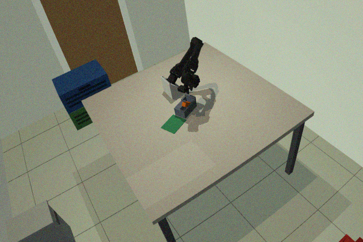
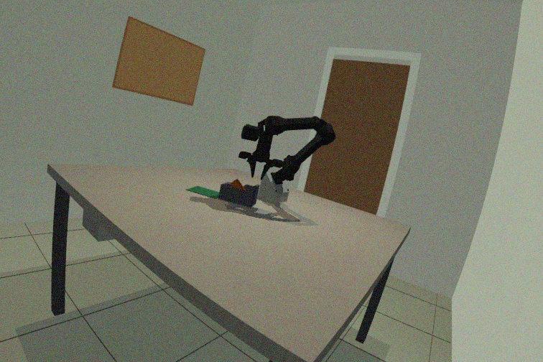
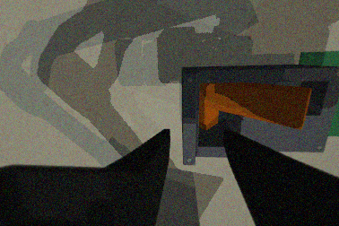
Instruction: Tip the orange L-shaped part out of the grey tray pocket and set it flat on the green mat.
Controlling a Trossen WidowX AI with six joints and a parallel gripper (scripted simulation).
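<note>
My gripper tip is now 80 mm above the orange L-shaped part, 40 mm to the left of it and 10 mm short of it. From my gripper tip the other things lie so: green mat: 210 mm to the right, 140 mm below, 80 mm ahead.
</note>
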